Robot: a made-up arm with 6 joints.
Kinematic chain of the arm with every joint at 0, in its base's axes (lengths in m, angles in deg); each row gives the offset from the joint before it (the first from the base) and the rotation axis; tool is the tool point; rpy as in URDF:
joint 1: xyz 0 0 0.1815 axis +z
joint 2: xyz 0 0 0 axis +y
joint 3: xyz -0.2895 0 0.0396 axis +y
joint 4: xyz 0.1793 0 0.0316 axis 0.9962 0 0.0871
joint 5: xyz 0 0 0 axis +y
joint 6: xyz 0.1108 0 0.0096 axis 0.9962 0 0.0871
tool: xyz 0 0 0 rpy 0 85 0
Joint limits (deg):
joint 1: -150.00..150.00
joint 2: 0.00..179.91
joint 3: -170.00..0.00
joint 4: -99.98..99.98
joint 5: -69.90..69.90
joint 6: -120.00..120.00
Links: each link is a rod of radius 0.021 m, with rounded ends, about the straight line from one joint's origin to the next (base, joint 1, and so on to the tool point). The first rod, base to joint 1, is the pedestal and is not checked.
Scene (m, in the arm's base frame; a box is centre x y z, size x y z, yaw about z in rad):
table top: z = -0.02
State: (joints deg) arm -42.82 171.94 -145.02 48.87 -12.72 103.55
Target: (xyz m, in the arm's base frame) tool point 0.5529 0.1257 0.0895
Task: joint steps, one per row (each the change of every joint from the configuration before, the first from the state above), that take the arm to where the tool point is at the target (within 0.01 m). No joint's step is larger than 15 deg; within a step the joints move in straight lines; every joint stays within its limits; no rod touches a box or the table.
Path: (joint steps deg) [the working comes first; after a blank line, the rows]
Joints at the target: 13.33 170.35 -141.09 48.52 -3.58 103.55
Straight joint move there: clear.

1: 14.04 -0.40 0.98 -0.09 2.29 0.00
2: 14.03 -0.40 0.98 -0.09 2.28 0.00
3: 14.04 -0.40 0.99 -0.09 2.29 0.00
4: 14.04 -0.39 0.98 -0.08 2.28 0.00

